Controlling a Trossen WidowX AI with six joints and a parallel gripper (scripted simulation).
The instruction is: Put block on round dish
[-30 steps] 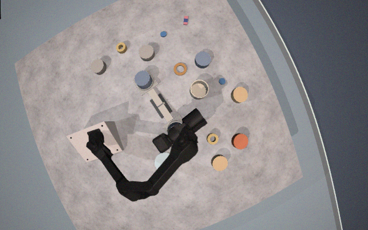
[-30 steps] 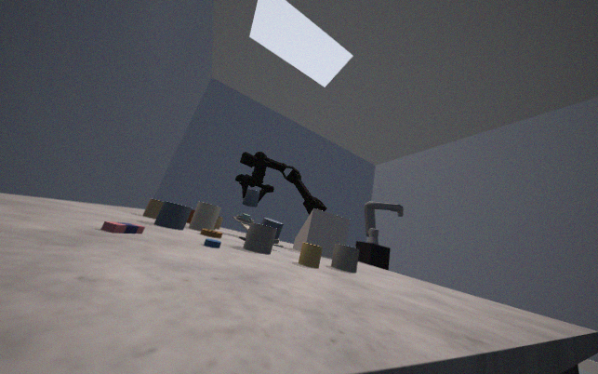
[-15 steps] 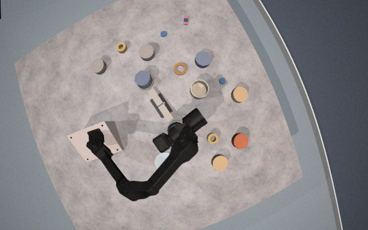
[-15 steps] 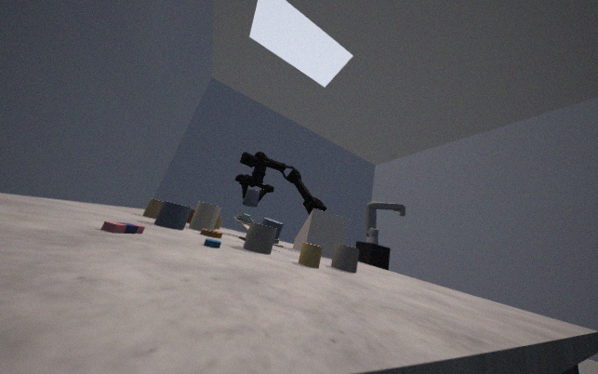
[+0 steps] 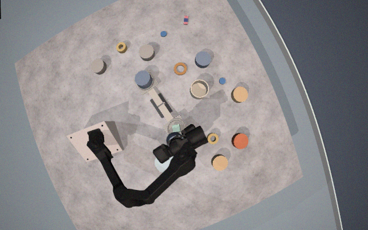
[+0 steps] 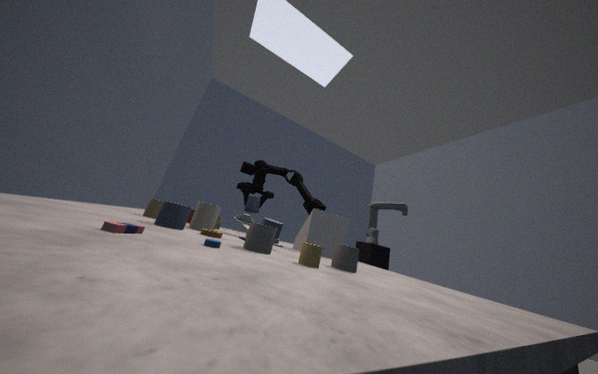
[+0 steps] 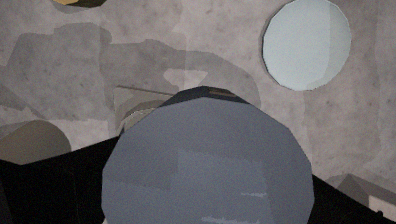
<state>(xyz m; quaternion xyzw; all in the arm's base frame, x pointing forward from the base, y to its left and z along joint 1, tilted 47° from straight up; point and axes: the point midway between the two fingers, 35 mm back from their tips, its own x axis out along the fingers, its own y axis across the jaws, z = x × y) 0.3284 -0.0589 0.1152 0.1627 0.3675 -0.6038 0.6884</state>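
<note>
Now: gripper tip 20 mm short of the green block, 50 mm to the right of it and 60 mm above it. Round my gripper tip: pale blue round dish (80 mm behind, 90 mm to the right, 140 mm below); then balance beam (20 mm behind, 170 mm to the left, 110 mm below); then beige cup (160 mm ahead, 180 mm to the left, 110 mm below).
</note>
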